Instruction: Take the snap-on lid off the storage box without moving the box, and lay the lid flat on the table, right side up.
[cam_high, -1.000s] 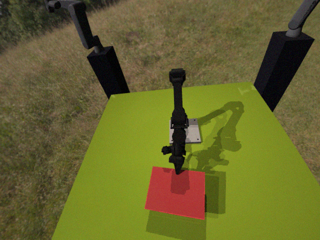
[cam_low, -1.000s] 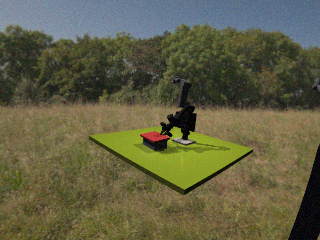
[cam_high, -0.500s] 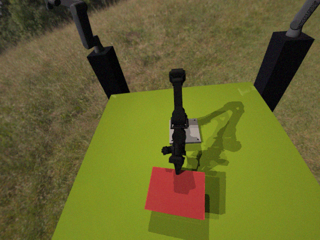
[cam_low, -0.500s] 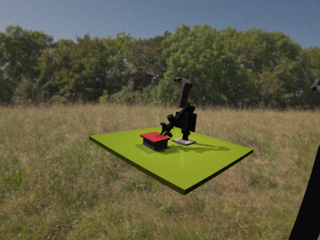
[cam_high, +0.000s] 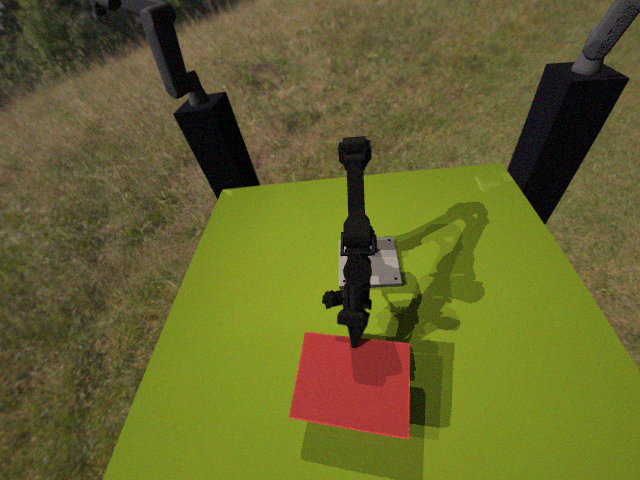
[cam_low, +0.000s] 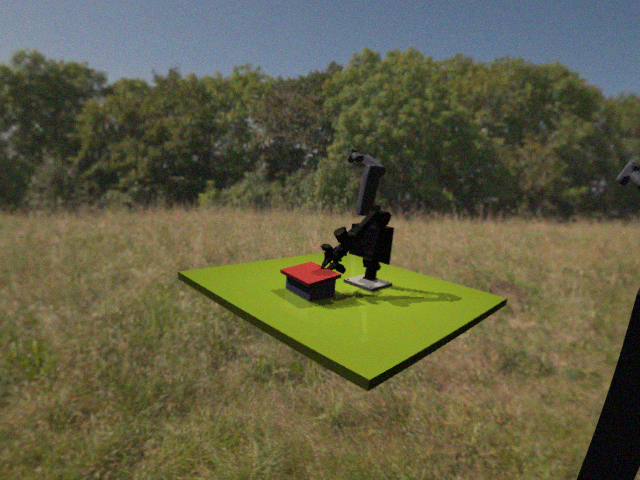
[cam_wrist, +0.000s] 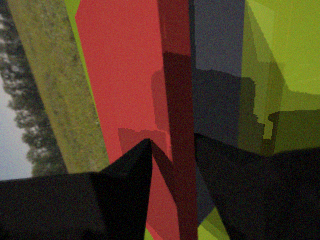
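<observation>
My gripper tip is 80 mm short of the red lid and 10 mm to the left of it. Also, from my gripper tip: blue-grey storage box: 70 mm ahead, 60 mm below.
</observation>
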